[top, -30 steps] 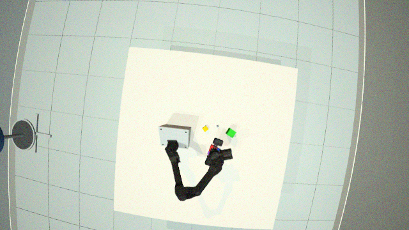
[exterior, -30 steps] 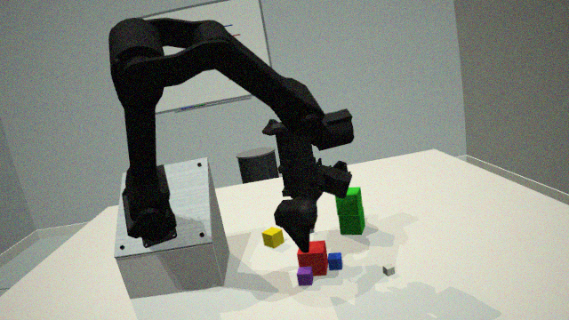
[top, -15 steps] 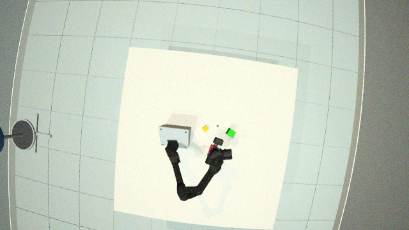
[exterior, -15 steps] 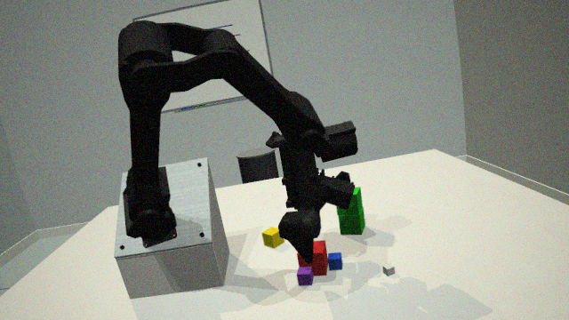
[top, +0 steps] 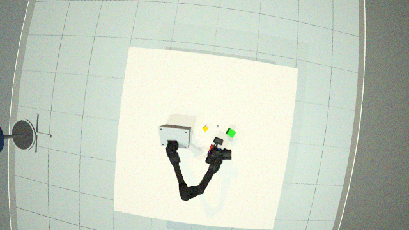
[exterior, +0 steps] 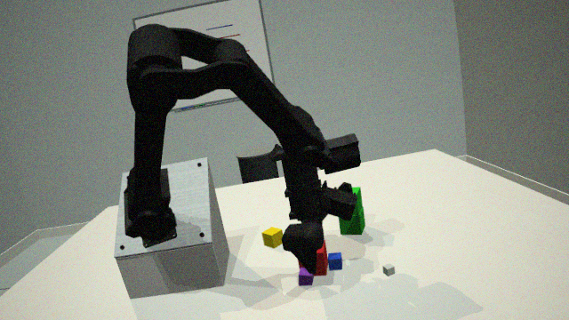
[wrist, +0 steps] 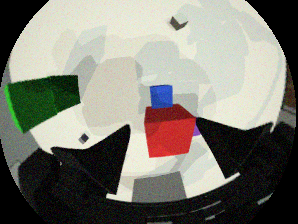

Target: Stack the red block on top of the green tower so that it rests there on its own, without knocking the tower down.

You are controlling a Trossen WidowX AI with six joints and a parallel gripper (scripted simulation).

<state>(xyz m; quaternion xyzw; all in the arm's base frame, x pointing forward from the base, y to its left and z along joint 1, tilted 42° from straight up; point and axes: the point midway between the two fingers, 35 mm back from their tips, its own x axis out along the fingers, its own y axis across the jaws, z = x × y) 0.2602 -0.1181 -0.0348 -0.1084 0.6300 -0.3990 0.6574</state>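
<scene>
Now: gripper tip right at the red block. Round my gripper tip: purple cube 3 cm behind, 3 cm to the right, 1 cm below; then yellow cube 6 cm behind, 14 cm to the left; then blue cube 3 cm ahead, 1 cm to the right, 1 cm below.
</scene>
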